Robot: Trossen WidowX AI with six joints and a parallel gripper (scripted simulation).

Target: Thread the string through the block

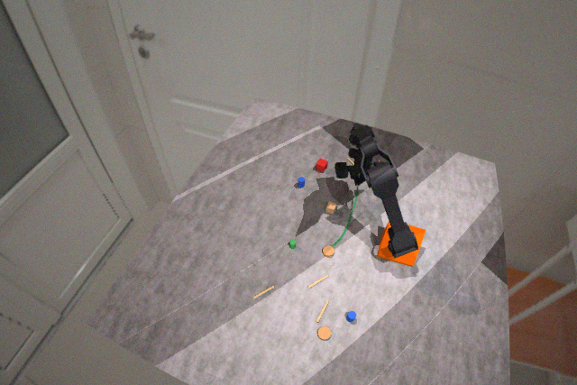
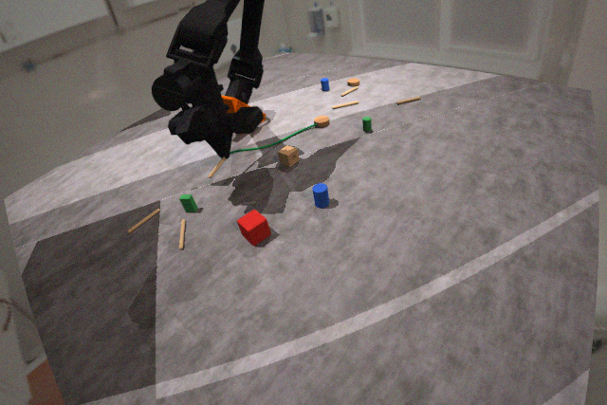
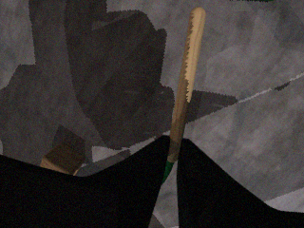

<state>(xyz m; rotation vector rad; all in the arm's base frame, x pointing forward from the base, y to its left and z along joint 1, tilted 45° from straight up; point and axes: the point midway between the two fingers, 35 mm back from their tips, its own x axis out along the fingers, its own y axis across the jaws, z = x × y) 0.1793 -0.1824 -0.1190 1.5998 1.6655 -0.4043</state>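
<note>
Right now my gripper tip is 80 mm short of the wooden block, 100 mm to the right of it and 40 mm above it. From my gripper tip the other things lie so: red cube: 150 mm ahead, 100 mm to the right, 40 mm below; green cylinder: 170 mm ahead, 290 mm to the left, 40 mm below; thin wooden stick: 10 mm to the right.
</note>
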